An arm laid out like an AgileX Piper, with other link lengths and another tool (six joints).
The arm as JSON. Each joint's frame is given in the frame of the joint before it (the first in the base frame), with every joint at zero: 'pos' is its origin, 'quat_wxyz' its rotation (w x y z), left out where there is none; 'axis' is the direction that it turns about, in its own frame. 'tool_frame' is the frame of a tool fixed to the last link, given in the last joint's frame.
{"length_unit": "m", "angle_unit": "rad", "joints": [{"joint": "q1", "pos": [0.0, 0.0, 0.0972], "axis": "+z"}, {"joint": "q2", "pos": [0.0, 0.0, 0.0], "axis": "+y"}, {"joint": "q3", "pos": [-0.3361, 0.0, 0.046], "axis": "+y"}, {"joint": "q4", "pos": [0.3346, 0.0, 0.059], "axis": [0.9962, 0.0, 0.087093]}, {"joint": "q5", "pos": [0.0, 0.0, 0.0], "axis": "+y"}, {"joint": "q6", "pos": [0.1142, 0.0, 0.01], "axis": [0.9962, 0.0, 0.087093]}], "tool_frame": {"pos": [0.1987, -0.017, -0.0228], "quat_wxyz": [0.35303, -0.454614, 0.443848, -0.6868]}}
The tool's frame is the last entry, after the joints.
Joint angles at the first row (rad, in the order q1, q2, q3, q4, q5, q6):
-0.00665, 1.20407, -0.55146, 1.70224, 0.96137, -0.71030
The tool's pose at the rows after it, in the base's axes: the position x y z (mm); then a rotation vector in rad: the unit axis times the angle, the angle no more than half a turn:
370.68, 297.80, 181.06, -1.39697, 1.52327, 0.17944
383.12, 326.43, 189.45, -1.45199, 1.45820, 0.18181
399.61, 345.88, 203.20, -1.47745, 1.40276, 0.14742
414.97, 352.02, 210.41, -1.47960, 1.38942, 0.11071
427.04, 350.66, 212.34, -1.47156, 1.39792, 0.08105
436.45, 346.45, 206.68, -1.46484, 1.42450, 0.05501
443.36, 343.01, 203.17, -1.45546, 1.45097, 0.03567
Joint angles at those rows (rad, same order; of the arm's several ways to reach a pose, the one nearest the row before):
0.07560, 1.31800, -0.65031, 1.70026, 0.96562, -0.72205
0.15028, 1.39284, -0.74827, 1.70026, 0.94543, -0.73580
0.20009, 1.43860, -0.83591, 1.70027, 0.91280, -0.74949
0.21897, 1.46227, -0.88706, 1.69759, 0.87922, -0.75201
0.22127, 1.47305, -0.90996, 1.69757, 0.85205, -0.75274
0.22128, 1.48003, -0.91423, 1.69758, 0.82013, -0.75274
0.22328, 1.48144, -0.91615, 1.69758, 0.78991, -0.74542

